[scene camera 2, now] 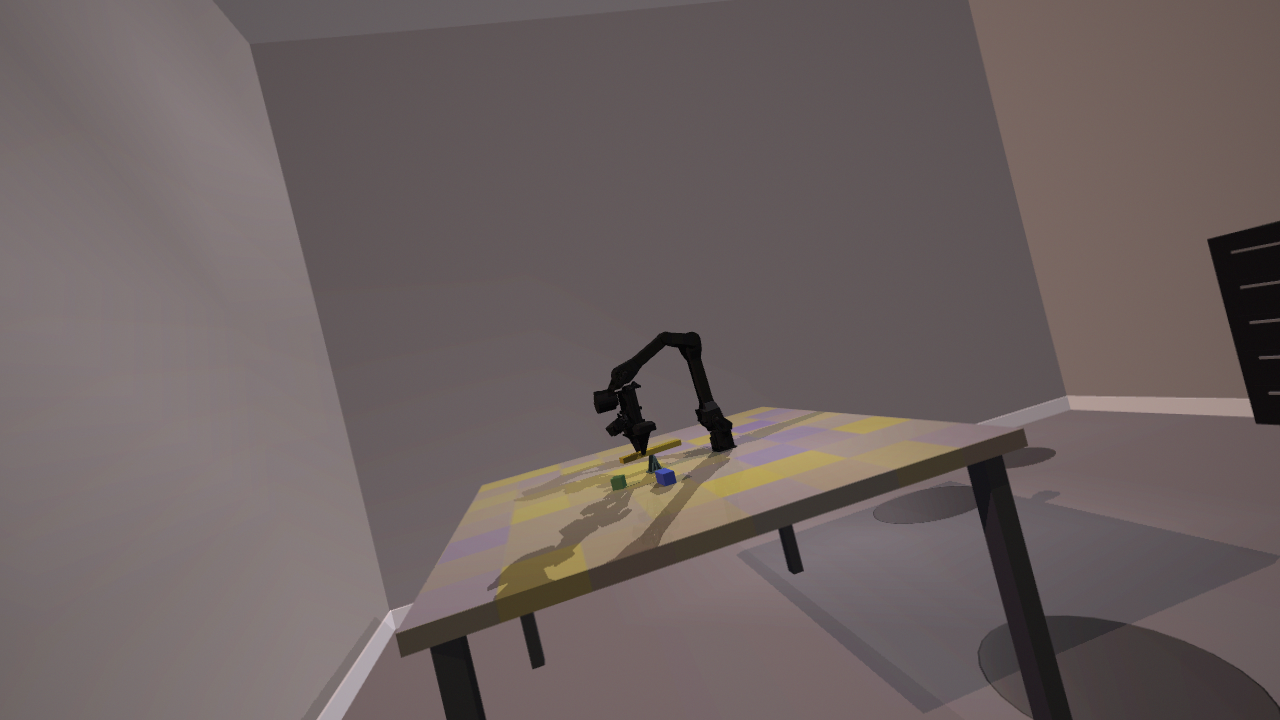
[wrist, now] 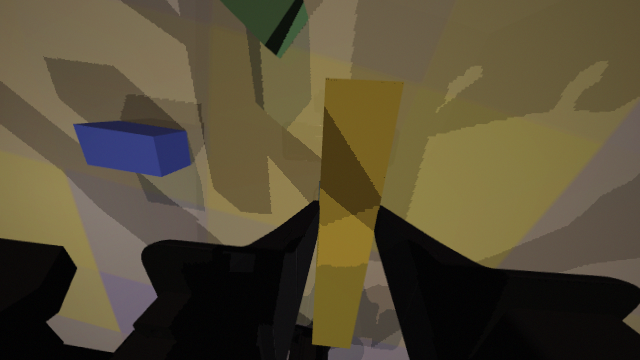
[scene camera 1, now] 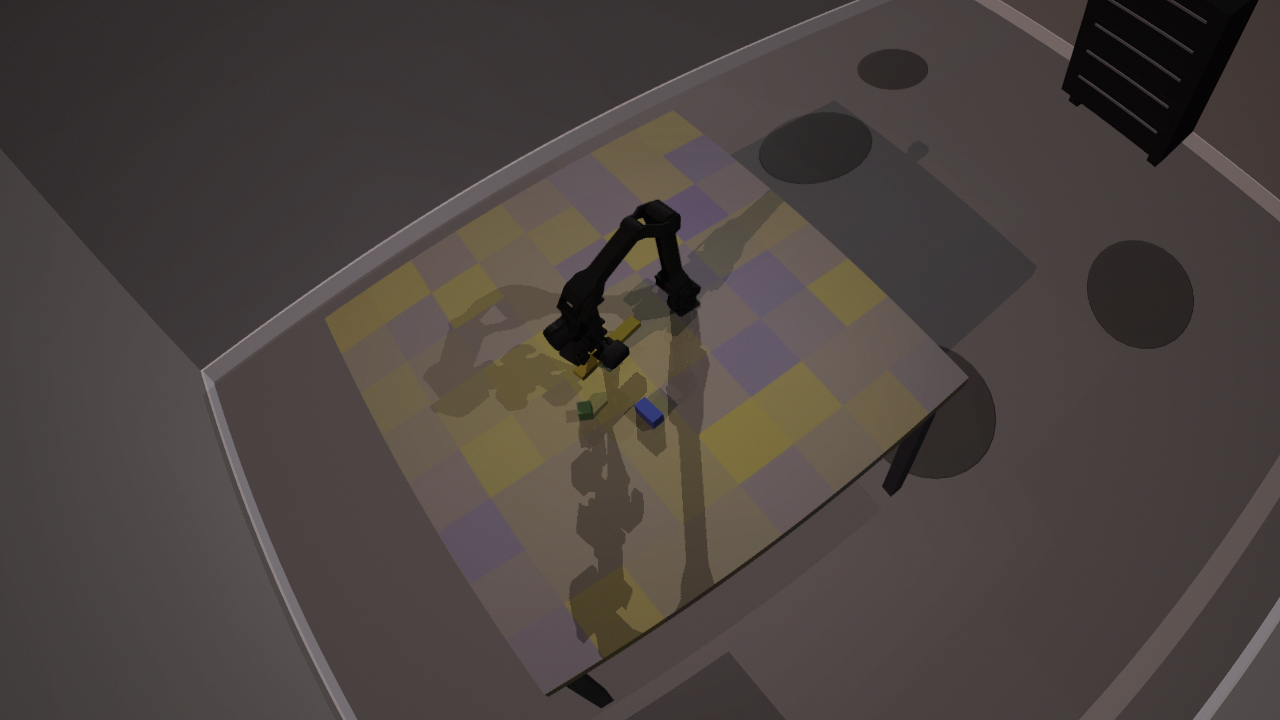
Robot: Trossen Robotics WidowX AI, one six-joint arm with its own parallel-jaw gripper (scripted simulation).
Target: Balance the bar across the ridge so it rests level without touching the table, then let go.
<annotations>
my gripper: scene camera 2; wrist; scene camera 1 598,356
same spot on my gripper: (scene camera 2: 639,442) = (wrist: 271,231)
</annotations>
